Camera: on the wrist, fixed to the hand. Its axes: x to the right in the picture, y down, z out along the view.
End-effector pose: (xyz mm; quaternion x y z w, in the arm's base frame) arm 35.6 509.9 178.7 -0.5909 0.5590 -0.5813 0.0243
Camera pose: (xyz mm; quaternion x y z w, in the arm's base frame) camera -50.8 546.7 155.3 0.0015 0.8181 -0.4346 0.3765
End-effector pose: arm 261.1 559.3 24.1 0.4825 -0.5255 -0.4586 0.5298
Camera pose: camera 336.5 582.7 80.2 0.0080 -0.6714 0.0646 0.7382
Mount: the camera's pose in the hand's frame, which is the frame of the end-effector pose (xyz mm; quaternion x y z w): -14.8 56.8 -77.0 -0.0101 0.0671 0.6925 0.7182
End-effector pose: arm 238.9 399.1 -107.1 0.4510 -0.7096 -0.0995 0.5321
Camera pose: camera 274.0 468.8 -49.8 -0.1662 -0.7853 0.3201 0.5032
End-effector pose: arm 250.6 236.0 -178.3 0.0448 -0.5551 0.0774 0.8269
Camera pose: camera 305.2 303.1 -221.9 -0.3658 -0.3750 0.6257 0.5780
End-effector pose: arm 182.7 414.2 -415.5 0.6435 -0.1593 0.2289 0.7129
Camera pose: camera 134.8 492.5 -384.6 0.3293 -0.5145 0.6996 0.3707
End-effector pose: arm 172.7 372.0 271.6 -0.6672 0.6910 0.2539 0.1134
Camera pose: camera 132.3 345.0 355.4 0.0188 -0.9634 -0.2231 0.1475
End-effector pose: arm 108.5 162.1 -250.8 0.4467 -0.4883 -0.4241 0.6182
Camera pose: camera 186.7 200.7 -208.8 0.0049 -0.6143 0.1486 0.7750
